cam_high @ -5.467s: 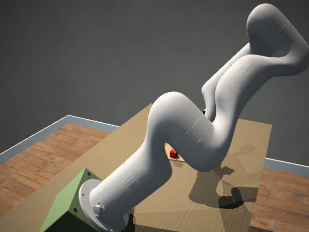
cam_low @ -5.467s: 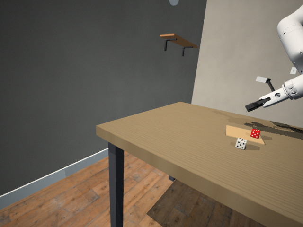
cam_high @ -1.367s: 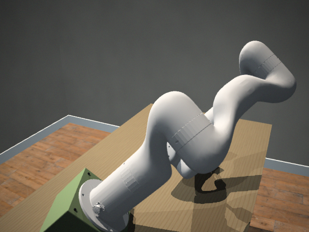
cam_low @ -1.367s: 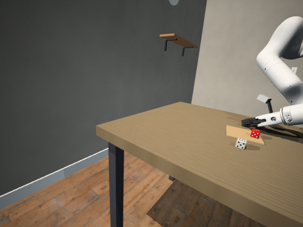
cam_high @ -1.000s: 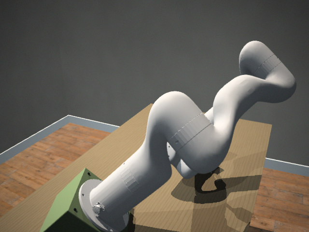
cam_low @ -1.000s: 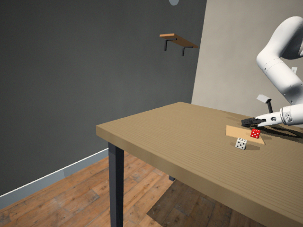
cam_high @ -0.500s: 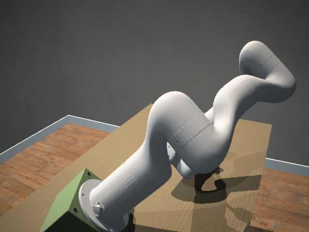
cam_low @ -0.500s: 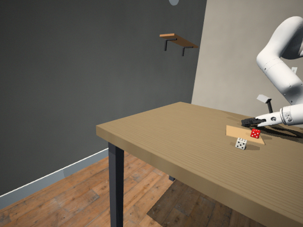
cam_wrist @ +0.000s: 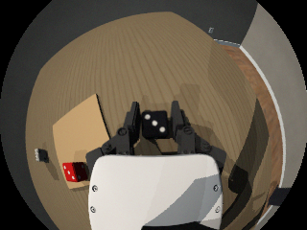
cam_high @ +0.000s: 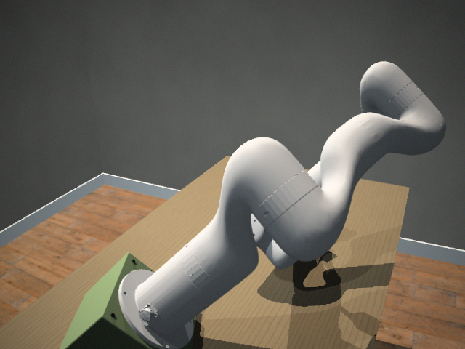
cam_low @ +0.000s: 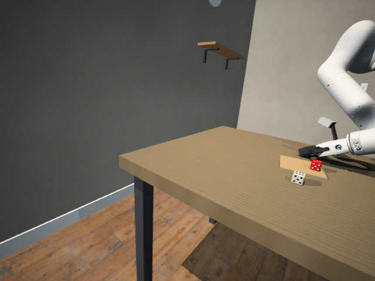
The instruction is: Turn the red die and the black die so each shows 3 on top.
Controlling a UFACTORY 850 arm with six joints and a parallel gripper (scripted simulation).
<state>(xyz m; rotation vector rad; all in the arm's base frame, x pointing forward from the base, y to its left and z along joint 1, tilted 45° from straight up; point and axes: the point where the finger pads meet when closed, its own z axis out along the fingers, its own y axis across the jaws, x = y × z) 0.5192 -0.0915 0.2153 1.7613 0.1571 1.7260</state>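
Now: the black die 10 mm below my hand. From my hand the other things lie so: red die: 30 mm behind, 150 mm to the left, 10 mm below; then tan mat: 20 mm ahead, 140 mm to the left, 20 mm below; then white die: 20 mm ahead, 290 mm to the left, 10 mm below.
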